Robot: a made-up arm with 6 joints. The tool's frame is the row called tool. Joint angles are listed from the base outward.
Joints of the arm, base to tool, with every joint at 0 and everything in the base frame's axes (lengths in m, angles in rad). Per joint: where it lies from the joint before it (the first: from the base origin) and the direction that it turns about. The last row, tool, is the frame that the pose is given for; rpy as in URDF.
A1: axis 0 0 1 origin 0 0.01 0.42
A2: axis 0 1 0 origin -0.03 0.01 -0.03
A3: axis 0 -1 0 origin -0.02 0 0.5
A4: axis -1 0 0 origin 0 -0.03 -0.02
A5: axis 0 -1 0 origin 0.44 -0.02 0.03
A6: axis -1 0 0 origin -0.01 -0.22 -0.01
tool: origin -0.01 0 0.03 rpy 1.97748 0.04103 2.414
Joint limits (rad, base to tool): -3.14..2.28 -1.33..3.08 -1.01..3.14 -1.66..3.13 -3..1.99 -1.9..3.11
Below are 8 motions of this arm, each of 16 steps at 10 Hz.
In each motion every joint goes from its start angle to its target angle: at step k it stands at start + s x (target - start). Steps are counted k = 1, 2, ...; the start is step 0. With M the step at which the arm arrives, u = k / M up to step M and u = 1 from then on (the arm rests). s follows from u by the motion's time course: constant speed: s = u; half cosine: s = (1 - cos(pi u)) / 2; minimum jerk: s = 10 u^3 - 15 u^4 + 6 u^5.
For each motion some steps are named. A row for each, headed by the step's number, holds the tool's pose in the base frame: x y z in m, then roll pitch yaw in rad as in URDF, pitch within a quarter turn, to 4 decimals.
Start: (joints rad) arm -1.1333 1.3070 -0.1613 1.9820 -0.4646 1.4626
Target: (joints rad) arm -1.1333 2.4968 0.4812 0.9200 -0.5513 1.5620
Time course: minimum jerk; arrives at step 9
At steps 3, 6, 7, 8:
3: 0.3198 -0.5522 -0.0040 -2.7821 -1.3229 -2.5375
6: 0.1039 -0.3957 -0.3627 2.1177 -1.2459 -1.7524
7: 0.0381 -0.3219 -0.4201 1.8535 -1.2017 -1.6231
8: 0.0047 -0.2818 -0.4428 1.7354 -1.1773 -1.5703

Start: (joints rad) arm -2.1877 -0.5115 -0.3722 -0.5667 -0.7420 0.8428
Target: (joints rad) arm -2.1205 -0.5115 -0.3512 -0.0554 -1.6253 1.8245
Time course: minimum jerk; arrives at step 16
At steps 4, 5, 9, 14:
4: -0.2749 0.0224 0.7954 2.5879 -0.1954 0.7297
5: -0.2749 0.0225 0.8044 2.6926 -0.2052 0.7833
9: -0.2711 0.0247 0.8550 -3.0798 -0.3989 1.0955
14: -0.2637 0.0271 0.9007 -2.8135 -0.7089 1.3488

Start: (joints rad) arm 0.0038 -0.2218 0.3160 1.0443 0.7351 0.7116
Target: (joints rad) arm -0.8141 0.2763 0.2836 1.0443 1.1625 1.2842
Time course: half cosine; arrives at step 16
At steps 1, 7, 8, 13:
1: 0.1082 -0.0988 1.2436 -1.0990 0.9976 -1.1552
7: 0.2323 -0.1866 1.1907 -1.1723 0.8380 -1.5425
8: 0.2536 -0.2216 1.1723 -1.1797 0.8016 -1.6246
13: 0.2805 -0.4068 1.0722 -1.1828 0.6663 -1.9373

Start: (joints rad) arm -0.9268 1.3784 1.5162 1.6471 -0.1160 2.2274
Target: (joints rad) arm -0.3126 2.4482 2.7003 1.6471 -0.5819 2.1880
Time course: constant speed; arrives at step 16
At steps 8, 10, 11, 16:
8: 0.6667 -0.4569 0.5114 -0.5251 -0.2692 2.7210
10: 0.6766 -0.3879 0.4538 -0.5378 -0.2462 2.7452
11: 0.6765 -0.3524 0.4264 -0.5449 -0.2348 2.7575
16: 0.6249 -0.1767 0.3075 -0.5868 -0.1798 2.8197

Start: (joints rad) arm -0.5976 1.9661 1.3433 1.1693 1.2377 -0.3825
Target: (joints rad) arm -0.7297 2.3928 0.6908 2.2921 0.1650 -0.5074
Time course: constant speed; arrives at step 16
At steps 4, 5, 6, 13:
4: 0.6780 -0.5186 -0.0094 2.4694 -0.0502 2.9302
5: 0.6699 -0.4973 -0.0503 2.5213 -0.1605 2.9291
6: 0.6595 -0.4738 -0.0909 2.5749 -0.2664 2.9275
13: 0.5187 -0.2507 -0.3345 2.9896 -0.8559 2.9251

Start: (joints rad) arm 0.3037 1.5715 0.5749 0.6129 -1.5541 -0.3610
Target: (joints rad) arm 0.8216 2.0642 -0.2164 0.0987 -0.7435 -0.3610
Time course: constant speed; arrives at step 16
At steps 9, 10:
9: 0.5501 0.0928 -0.1866 -1.6137 -0.0876 1.6036
10: 0.5114 0.0796 -0.2009 -1.5819 -0.0777 1.5990

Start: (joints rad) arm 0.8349 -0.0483 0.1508 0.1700 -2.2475 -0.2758
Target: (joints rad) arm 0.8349 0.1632 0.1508 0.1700 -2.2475 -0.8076
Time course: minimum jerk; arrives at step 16
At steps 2, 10, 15, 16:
2: 0.4438 0.1141 1.0338 -2.3002 -0.4993 1.8021
10: 0.5094 0.1726 0.9707 -2.3688 -0.2869 1.5112
15: 0.5320 0.1932 0.9437 -2.4199 -0.2036 1.4105
16: 0.5321 0.1934 0.9435 -2.4204 -0.2030 1.4097

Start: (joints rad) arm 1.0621 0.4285 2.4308 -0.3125 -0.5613 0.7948
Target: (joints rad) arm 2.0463 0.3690 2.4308 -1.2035 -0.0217 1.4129
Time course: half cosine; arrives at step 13
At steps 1, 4, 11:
1: 0.2225 -0.0891 1.2604 0.3380 1.0365 2.0511
4: 0.2348 -0.0126 1.2758 0.0923 0.9828 2.0999
11: 0.0721 0.1676 1.3283 -0.2319 0.6540 2.8508

